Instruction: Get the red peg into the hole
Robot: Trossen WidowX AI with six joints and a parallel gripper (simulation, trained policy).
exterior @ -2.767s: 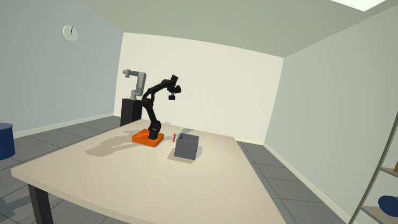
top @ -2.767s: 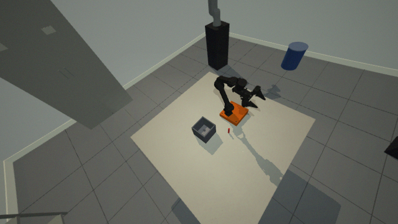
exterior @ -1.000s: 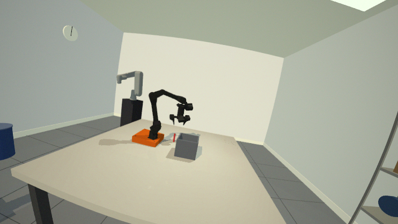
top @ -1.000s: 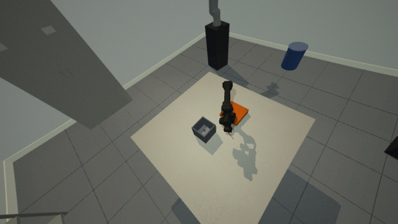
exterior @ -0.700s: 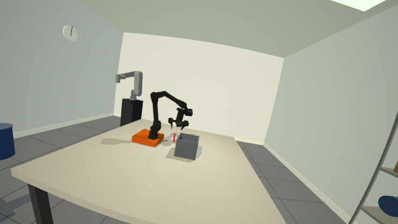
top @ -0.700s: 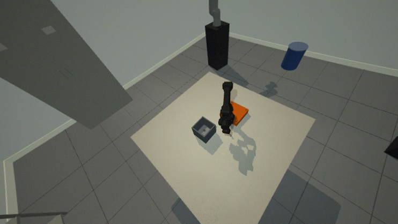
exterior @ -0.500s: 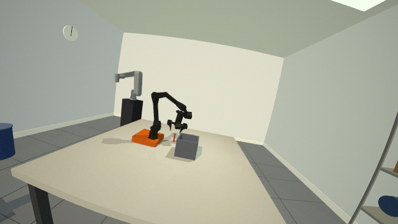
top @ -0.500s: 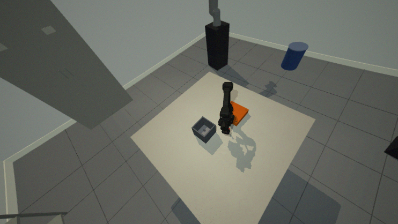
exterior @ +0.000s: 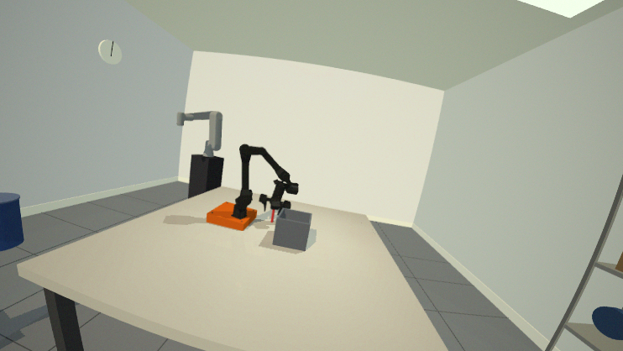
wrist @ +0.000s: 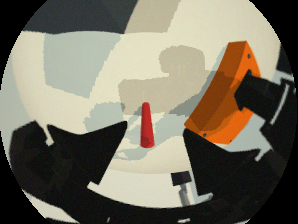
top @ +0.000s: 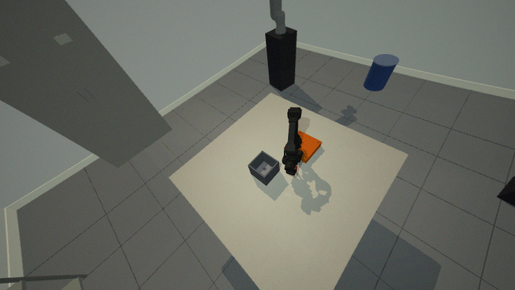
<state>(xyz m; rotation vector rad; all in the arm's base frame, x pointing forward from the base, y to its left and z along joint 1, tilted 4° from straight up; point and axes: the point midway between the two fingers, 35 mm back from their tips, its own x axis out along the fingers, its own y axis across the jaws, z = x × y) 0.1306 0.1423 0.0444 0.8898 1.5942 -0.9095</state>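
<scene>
The red peg lies 1 cm ahead of my gripper tip and 1 cm below it. Also, from my gripper tip: plate (19 cm ahead, 15 cm to the right, 1 cm below).
</scene>
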